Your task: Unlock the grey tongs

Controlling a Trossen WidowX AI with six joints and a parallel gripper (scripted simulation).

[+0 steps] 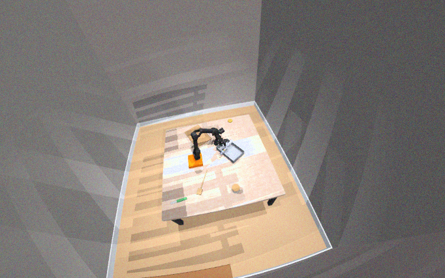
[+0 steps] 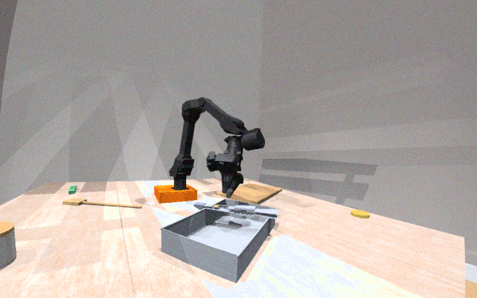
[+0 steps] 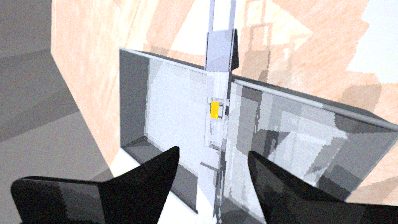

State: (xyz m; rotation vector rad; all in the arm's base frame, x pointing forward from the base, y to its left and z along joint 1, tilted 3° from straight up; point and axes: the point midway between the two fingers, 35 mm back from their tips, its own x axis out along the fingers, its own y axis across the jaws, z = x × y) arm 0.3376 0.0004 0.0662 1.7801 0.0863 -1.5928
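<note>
The yellow lock piece is 3 cm to the right of my gripper tip, 3 cm below it and 1 cm behind it. From my gripper tip the other things lie so: lidded canister (52 cm to the right, 9 cm behind, 7 cm below); grey roasting tin (7 cm below, 6 cm ahead, 4 cm to the right); wooden board (40 cm to the left, 24 cm behind, 9 cm below).
</note>
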